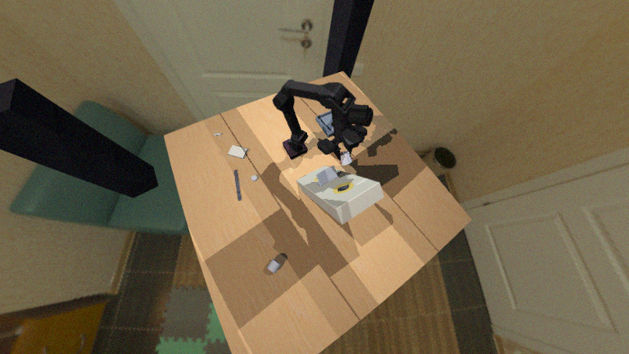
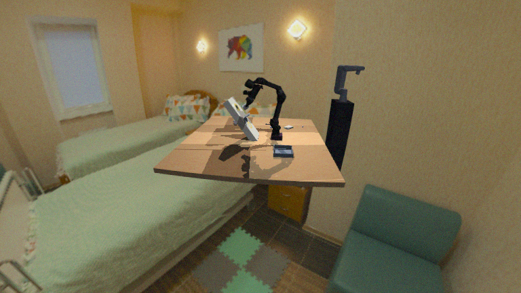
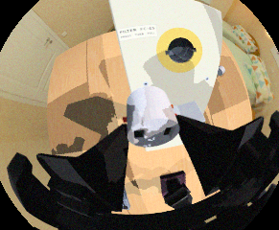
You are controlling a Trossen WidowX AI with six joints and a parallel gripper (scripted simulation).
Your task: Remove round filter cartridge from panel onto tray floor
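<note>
The dark blue tray lies 320 mm behind my gripper tip, 230 mm to the left of it and 300 mm below it. From my gripper tip the other things lie so: white card (410 mm behind, 350 mm to the right, 300 mm below); then round filter cartridge (right at my gripper tip).
</note>
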